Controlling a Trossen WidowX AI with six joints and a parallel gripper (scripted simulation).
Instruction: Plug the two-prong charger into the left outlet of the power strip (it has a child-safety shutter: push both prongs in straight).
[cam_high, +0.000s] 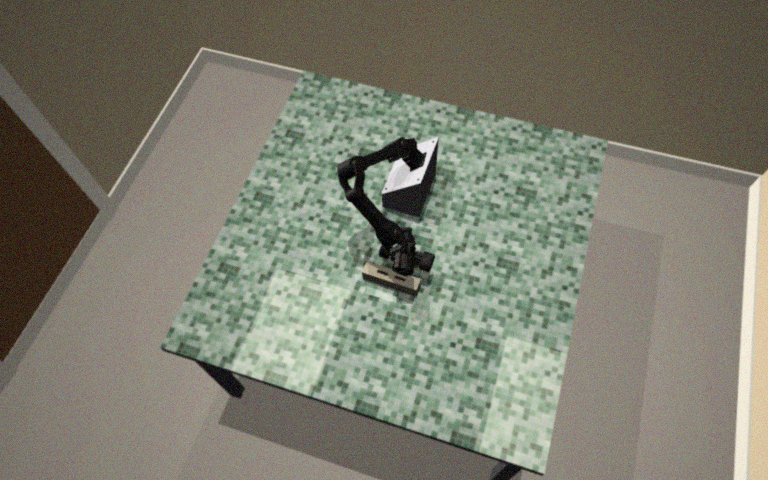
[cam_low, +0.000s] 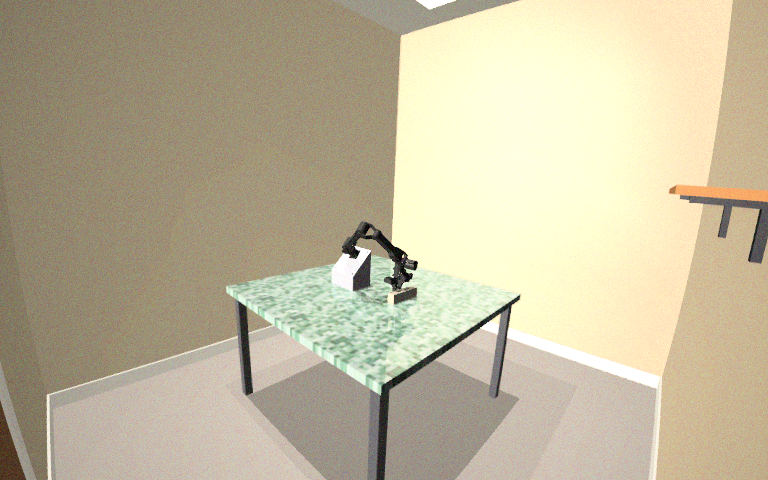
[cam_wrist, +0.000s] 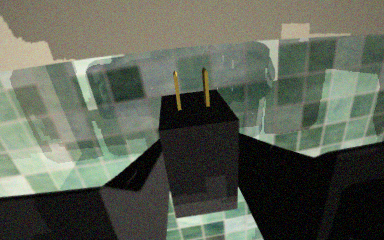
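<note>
The black charger lies 2 cm ahead of my gripper tip and 1 cm above it.
</note>
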